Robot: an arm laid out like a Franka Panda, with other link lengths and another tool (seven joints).
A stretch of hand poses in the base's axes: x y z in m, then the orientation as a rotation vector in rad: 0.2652, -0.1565, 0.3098, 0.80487, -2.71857, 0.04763; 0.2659, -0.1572, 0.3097, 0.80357, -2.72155, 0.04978; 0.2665, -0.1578, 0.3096, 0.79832, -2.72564, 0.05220; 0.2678, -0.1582, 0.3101, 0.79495, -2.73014, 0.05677; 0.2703, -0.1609, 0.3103, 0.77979, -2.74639, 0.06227; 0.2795, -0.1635, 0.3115, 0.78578, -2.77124, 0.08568; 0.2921, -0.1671, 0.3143, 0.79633, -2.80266, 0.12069; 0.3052, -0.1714, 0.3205, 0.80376, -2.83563, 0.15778; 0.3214, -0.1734, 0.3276, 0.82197, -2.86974, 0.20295; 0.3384, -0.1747, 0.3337, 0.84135, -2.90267, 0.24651; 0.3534, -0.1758, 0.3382, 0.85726, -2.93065, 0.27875; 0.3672, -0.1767, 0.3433, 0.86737, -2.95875, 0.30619
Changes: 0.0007, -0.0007, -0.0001, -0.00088, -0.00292, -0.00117; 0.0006, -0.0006, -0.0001, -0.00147, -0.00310, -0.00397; 0.0013, -0.0004, 0.0005, -0.00244, -0.00437, -0.00256; 0.0025, -0.0027, 0.0002, -0.00206, -0.01287, -0.01232; 0.0092, -0.0026, 0.0012, -0.00794, -0.02937, 0.00211; 0.0126, -0.0036, 0.0028, -0.01265, -0.03911, 0.00509; 0.0131, -0.0043, 0.0062, -0.01347, -0.04059, 0.00292; 0.0162, -0.0020, 0.0071, -0.01611, -0.04609, 0.01033; 0.0170, -0.0013, 0.0061, -0.01453, -0.04524, 0.01100; 0.0150, -0.0011, 0.0045, -0.00895, -0.03734, 0.00867; 0.0138, -0.0009, 0.0051, -0.00622, -0.03514, 0.00470
